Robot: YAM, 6 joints.
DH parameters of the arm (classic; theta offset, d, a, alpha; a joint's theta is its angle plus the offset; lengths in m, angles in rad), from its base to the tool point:
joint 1: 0 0.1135 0.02 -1.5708
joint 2: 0 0 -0.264 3.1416
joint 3: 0.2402 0 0.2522 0
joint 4: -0.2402 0 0.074 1.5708
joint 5: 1.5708 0 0 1.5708
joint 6: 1.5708 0.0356 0 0
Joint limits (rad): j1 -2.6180..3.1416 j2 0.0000..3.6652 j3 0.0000..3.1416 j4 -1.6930..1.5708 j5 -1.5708..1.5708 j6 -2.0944..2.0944
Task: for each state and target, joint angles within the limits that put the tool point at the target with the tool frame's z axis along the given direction. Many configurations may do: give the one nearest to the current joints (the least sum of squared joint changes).
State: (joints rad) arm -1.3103 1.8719 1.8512 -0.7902 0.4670 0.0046
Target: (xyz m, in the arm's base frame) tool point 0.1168 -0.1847 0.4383 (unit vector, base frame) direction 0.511 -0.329 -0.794
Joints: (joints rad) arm -1.0527 1.3427 1.7751 -1.4070 -0.2849 0.0046
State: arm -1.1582 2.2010 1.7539 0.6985 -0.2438 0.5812
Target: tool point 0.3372 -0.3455 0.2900 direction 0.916 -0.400 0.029
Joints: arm -0.8273 2.0112 1.5075 0.5354 -0.4154 0.5812
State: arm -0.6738 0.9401 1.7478 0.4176 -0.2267 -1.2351
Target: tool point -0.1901 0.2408 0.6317 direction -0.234 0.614 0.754
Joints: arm -0.8779 0.8305 2.4814 0.6096 -0.2138 -1.2351
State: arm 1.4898 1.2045 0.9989 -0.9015 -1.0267 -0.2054
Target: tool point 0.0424 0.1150 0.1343 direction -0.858 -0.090 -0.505
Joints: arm 1.0178 1.5315 0.5308 -1.3771 -0.7520 -0.2054
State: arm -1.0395 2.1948 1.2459 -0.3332 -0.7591 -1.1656
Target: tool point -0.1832 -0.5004 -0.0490 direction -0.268 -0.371 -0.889
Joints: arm -1.9132 2.8585 2.0381 -0.2913 0.1282 -1.1656
